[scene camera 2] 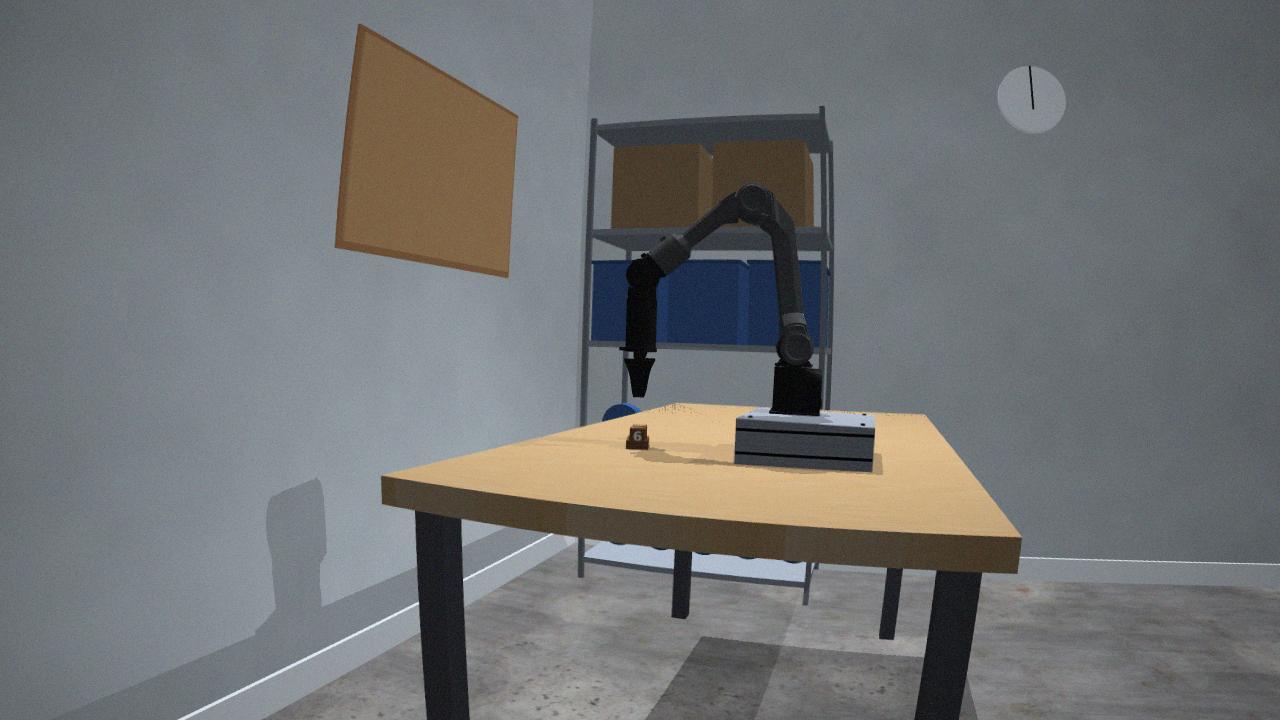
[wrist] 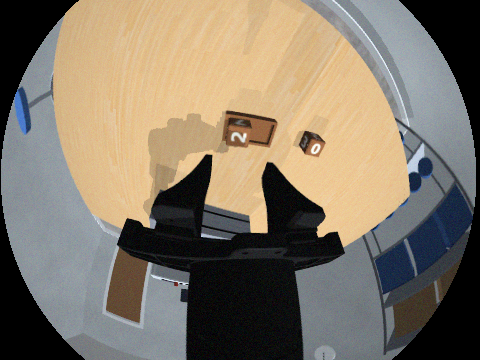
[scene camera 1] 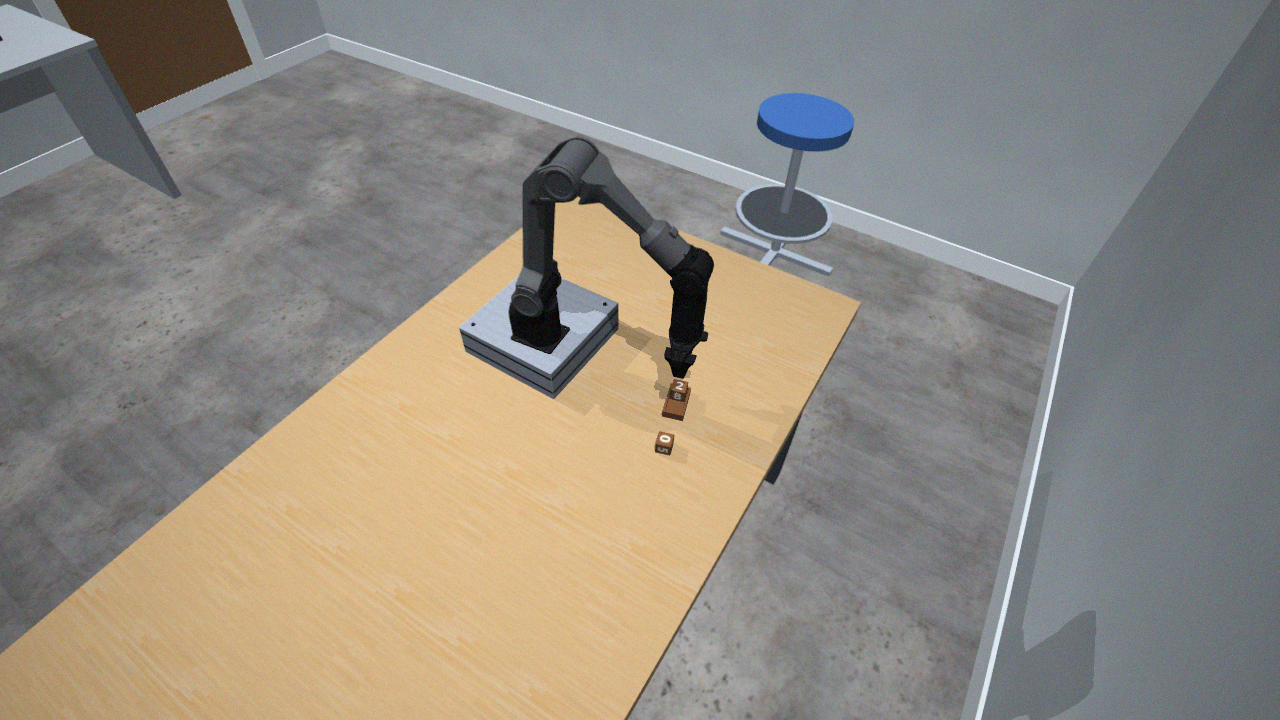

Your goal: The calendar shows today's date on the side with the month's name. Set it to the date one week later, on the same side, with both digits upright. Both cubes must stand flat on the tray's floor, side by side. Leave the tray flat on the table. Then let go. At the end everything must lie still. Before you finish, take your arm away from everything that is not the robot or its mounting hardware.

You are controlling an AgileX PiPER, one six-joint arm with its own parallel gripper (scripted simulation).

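Gripper (scene camera 2: 639,396), (wrist: 238,166), (scene camera 1: 681,365). Brown tray (wrist: 263,128).
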